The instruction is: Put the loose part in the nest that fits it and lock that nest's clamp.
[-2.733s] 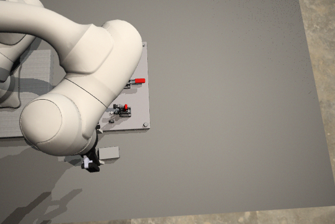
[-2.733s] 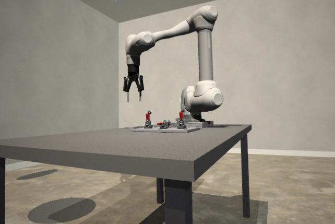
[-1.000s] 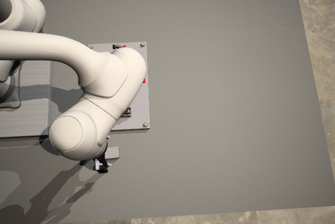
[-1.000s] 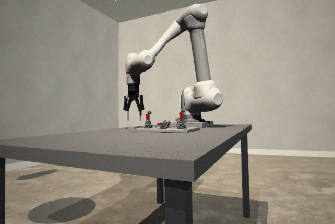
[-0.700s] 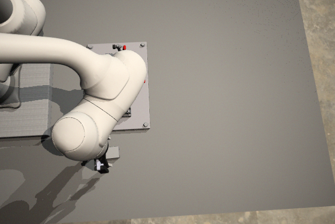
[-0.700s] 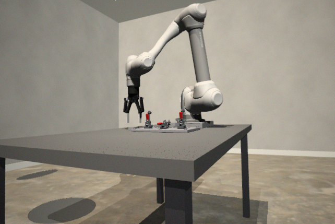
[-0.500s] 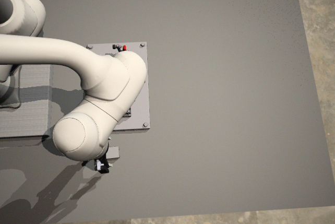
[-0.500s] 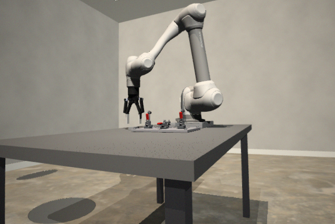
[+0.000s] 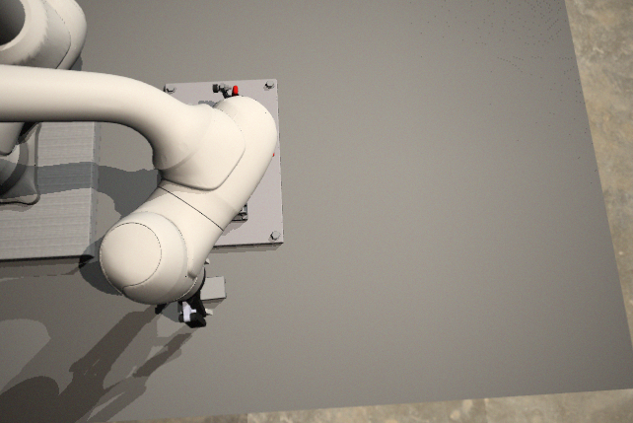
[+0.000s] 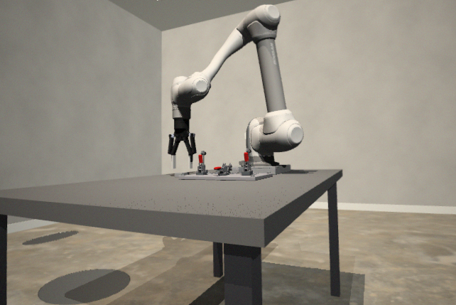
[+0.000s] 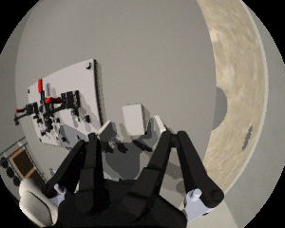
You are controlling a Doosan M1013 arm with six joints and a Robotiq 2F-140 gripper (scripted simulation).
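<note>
My gripper is now 60 mm above the flat grey part. From my hand the other things lie so: toggle clamp 70 mm ahead, 140 mm to the left; then light grey fixture plate 40 mm ahead, 260 mm to the left, 60 mm below.
</note>
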